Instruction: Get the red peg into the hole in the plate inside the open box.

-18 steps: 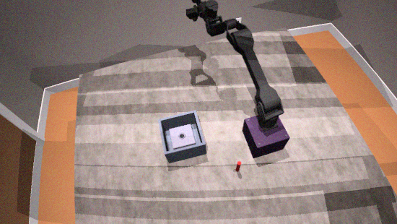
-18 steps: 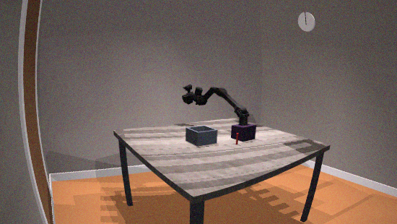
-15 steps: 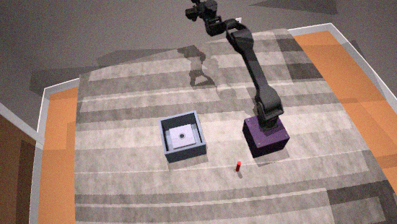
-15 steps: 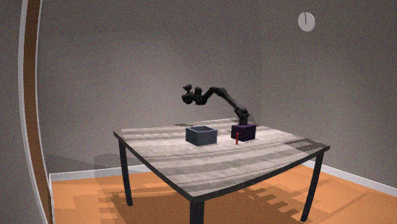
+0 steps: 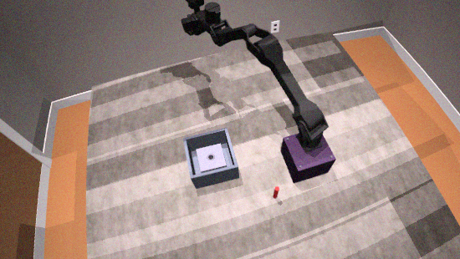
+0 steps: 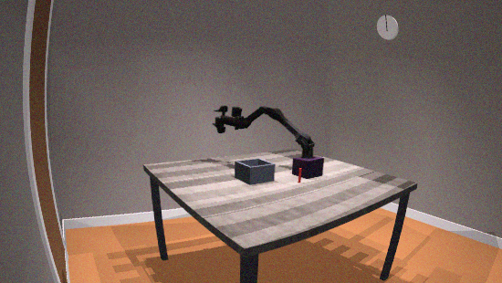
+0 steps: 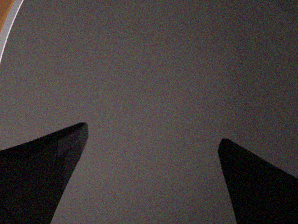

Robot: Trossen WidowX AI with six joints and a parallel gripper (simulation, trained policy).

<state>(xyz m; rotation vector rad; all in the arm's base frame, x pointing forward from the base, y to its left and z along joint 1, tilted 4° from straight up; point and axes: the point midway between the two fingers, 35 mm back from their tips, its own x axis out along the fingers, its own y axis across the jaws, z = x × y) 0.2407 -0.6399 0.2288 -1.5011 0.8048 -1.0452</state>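
Now: gripper tip 80 cm to the right of the red peg, 24 cm above it and 9 cm past it. Also, from my gripper tip: plate (61 cm to the left, 24 cm below, 8 cm ahead); then box (61 cm to the left, 26 cm below, 8 cm ahead).
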